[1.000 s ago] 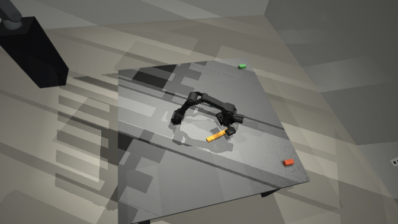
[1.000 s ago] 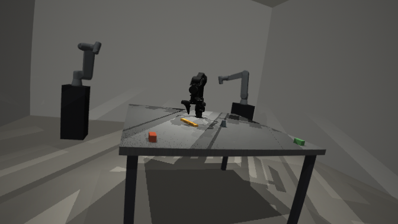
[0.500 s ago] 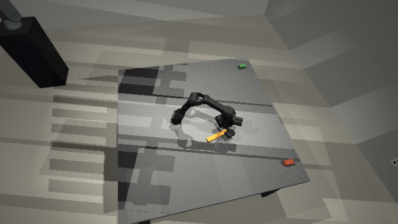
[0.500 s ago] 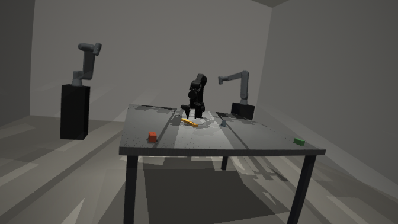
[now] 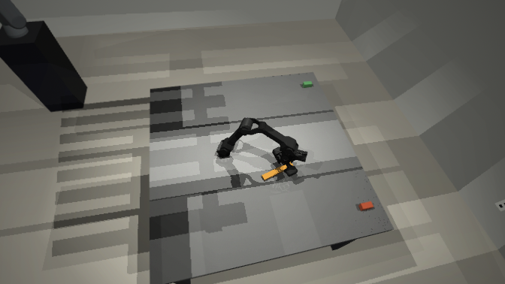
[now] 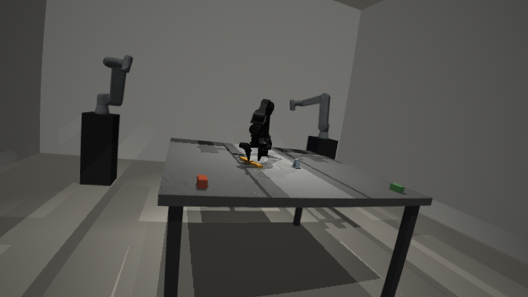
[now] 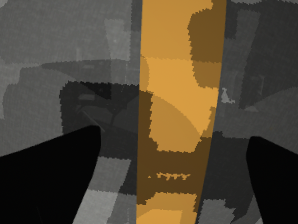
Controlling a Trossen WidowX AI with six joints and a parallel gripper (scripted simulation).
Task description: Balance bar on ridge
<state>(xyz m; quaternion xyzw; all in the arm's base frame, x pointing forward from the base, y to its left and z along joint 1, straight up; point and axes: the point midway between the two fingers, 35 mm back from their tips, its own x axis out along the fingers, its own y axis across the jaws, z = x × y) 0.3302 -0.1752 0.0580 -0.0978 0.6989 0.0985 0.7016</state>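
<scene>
The orange bar is 3 cm behind my gripper tip, 1 cm to the right of it and 2 cm below it. Round my gripper tip: green block: 41 cm ahead, 68 cm to the left, 1 cm below; then red block: 41 cm ahead, 32 cm to the right, 1 cm below.
</scene>
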